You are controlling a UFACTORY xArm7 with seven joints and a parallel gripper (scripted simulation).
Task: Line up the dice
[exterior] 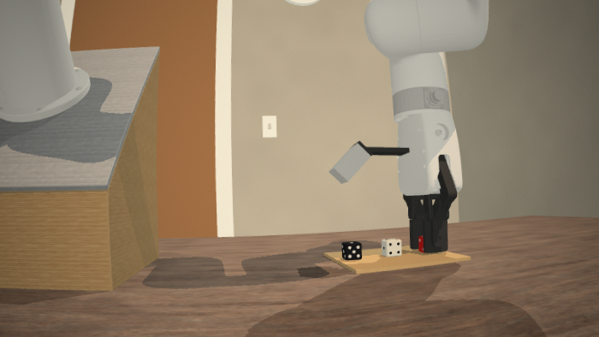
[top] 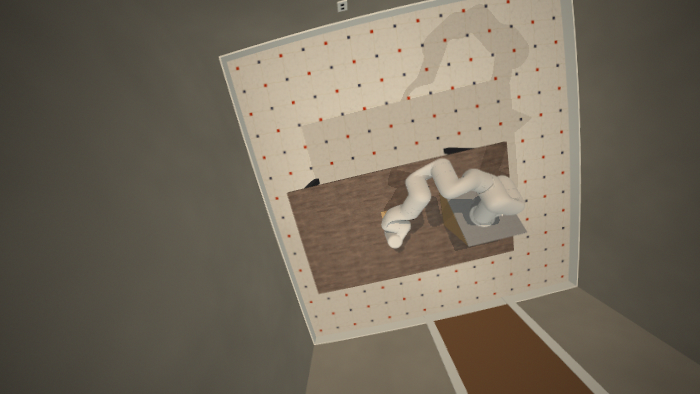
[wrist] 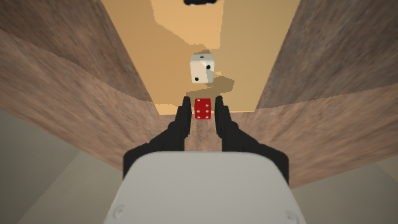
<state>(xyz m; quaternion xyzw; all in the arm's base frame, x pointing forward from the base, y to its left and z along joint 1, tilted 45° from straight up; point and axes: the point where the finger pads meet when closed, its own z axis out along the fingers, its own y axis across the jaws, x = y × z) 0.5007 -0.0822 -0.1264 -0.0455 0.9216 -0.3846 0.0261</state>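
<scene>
Now: hand 1 cm above the red die. Also, from my hand: tan mat 5 cm behind, 2 cm below.
</scene>
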